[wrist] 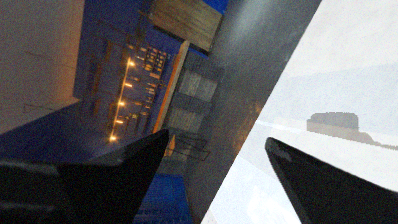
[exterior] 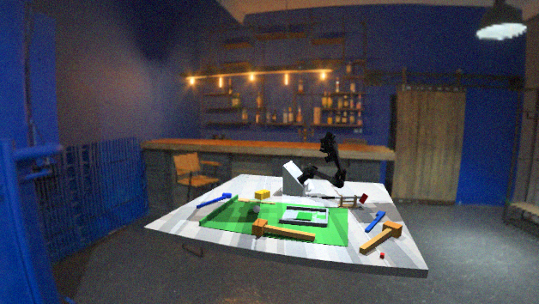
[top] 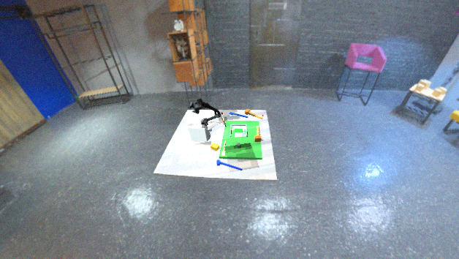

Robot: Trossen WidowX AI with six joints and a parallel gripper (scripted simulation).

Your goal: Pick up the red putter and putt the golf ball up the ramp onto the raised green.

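Now: gripper tip 410 mm short of the yellow block, 380 mm to the left of it and 260 mm above it. From my gripper tip the other things lie so: green mat (710 mm ahead, 290 mm below, 160 mm to the right); red putter (400 mm ahead, 230 mm below, 170 mm to the left); wooden stand (400 mm ahead, 250 mm below, 190 mm to the left).
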